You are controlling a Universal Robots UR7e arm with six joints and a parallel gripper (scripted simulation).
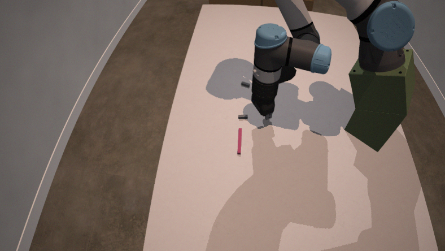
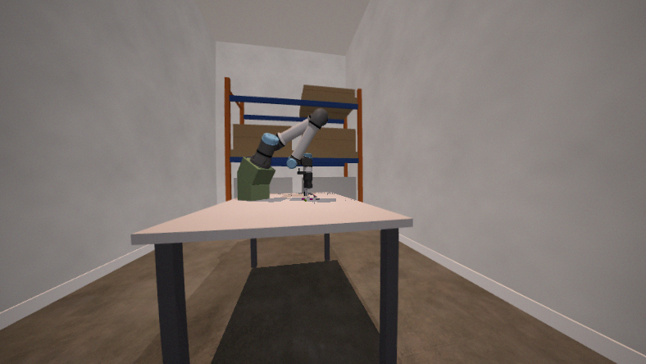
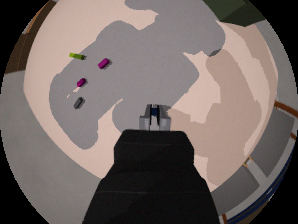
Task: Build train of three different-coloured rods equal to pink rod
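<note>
My hand is 10 mm above the blue rod. The rest, counted from my hand: lime rod: 210 mm to the right, 30 mm below, 10 mm behind; pink rod: 100 mm to the left, 80 mm ahead, 30 mm below; magenta rod: 130 mm to the right, 30 mm below, 20 mm behind.
</note>
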